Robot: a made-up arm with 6 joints.
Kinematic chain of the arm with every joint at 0, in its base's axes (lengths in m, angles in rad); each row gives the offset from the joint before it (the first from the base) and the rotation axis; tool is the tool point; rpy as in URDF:
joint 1: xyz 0 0 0.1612 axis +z
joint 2: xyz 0 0 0 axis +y
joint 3: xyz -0.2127 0 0.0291 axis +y
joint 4: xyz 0.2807 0 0.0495 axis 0.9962 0 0.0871
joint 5: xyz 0 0 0 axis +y
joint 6: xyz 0.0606 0 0.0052 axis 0.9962 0 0.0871
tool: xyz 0 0 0 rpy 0 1.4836 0
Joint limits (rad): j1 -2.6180..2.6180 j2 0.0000..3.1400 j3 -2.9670..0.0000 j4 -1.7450..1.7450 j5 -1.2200..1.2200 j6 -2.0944..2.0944
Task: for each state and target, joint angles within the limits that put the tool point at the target. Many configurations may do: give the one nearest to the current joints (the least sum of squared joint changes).
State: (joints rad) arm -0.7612 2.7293 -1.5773 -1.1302 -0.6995 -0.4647
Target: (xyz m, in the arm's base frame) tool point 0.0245 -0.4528 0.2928
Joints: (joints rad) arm -1.5962 2.0441 -1.6913 -1.0927 -0.7306 -0.4647
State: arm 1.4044 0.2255 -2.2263 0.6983 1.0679 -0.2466
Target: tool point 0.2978 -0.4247 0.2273
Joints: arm 2.2679 0.0000 -2.9670 0.9002 1.1950 -0.2466
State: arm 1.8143 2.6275 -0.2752 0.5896 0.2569 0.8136
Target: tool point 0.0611 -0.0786 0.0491
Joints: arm 2.2753 2.8352 -0.0001 0.5545 0.1347 0.8136
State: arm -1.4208 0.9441 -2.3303 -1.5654 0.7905 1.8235
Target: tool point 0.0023 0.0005 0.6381
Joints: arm -1.4217 0.7155 -1.7059 -1.5705 -0.0402 1.8235
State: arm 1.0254 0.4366 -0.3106 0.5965 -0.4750 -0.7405
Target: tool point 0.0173 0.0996 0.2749
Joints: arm 1.8494 0.0000 0.0000 0.9281 -1.1313 -0.7405
